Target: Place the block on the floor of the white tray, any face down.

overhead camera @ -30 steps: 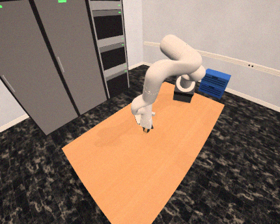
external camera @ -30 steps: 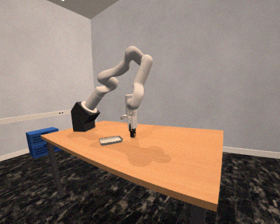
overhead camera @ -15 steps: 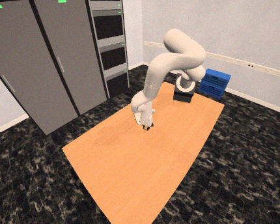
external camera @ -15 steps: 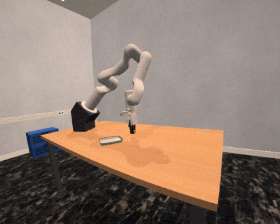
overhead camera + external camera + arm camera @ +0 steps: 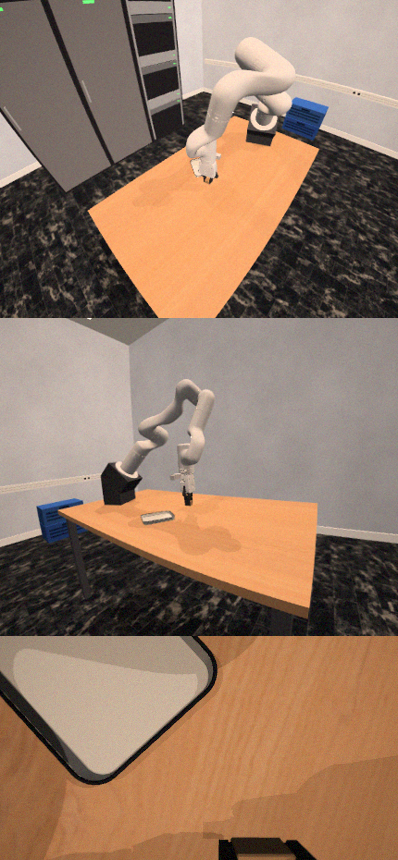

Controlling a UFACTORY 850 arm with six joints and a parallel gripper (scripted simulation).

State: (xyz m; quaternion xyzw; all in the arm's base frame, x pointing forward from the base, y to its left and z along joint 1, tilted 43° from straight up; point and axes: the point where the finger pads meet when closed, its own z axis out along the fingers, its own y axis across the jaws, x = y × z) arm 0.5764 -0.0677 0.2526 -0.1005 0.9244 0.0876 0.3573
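Now: the white tray 160 mm to the right of my hand, 90 mm behind it and 60 mm below it. The rest, counted from my hand: block 10 mm below.
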